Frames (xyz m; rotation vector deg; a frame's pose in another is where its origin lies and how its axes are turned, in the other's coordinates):
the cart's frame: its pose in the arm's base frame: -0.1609 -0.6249 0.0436 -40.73 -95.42 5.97
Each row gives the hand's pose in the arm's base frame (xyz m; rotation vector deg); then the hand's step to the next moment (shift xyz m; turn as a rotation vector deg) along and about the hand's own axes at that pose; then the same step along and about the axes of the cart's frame.
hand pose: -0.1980 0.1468 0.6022 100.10 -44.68 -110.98
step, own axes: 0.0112 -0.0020 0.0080 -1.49 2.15 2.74
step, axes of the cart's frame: -0.0099 -0.0032 0.0092 2.29 -2.49 1.71
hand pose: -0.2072 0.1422 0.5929 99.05 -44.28 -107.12
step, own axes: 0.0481 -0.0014 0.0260 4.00 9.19 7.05
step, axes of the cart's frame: -0.0433 -0.0201 0.0267 -0.84 -11.74 3.39
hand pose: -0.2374 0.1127 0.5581 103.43 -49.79 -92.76
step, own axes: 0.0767 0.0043 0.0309 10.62 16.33 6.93
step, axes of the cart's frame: -0.0716 -0.0382 0.0164 -4.55 -20.17 0.21
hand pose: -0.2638 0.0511 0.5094 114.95 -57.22 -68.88
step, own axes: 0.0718 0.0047 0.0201 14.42 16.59 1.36
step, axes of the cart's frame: -0.0651 -0.0340 -0.0139 -5.54 -20.31 -6.46
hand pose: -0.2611 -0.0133 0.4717 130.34 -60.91 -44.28
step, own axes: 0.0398 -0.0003 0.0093 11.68 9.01 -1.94
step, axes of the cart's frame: -0.0330 -0.0132 -0.0202 -3.76 -11.94 -8.05
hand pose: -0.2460 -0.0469 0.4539 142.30 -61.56 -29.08
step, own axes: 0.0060 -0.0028 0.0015 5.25 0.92 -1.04
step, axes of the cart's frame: -0.0049 0.0011 -0.0045 -1.95 -2.36 -4.48
